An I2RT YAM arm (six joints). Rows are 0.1 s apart.
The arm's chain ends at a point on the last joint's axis. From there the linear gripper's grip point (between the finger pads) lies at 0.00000 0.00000 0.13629 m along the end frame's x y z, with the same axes.
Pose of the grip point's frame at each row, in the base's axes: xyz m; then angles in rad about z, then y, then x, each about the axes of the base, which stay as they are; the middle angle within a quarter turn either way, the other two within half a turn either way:
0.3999 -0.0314 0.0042 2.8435 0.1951 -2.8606
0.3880 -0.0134 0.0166 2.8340 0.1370 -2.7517
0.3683 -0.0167 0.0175 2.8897 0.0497 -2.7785
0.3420 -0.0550 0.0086 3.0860 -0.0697 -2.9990
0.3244 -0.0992 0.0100 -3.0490 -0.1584 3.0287
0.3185 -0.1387 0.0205 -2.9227 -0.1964 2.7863
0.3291 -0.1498 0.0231 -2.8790 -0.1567 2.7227
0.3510 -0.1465 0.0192 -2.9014 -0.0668 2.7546
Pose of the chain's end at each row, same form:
0.3735 -0.0685 0.1327 2.8435 0.1951 -2.8606
0.3694 -0.0647 0.1415 2.8340 0.1370 -2.7517
0.3615 -0.0650 0.1447 2.8897 0.0497 -2.7785
0.3515 -0.0743 0.1432 3.0860 -0.0697 -2.9990
0.3459 -0.0840 0.1437 -3.0490 -0.1584 3.0287
0.3451 -0.0922 0.1458 -2.9227 -0.1964 2.7863
0.3504 -0.0950 0.1461 -2.8790 -0.1567 2.7227
0.3601 -0.0952 0.1451 -2.9014 -0.0668 2.7546

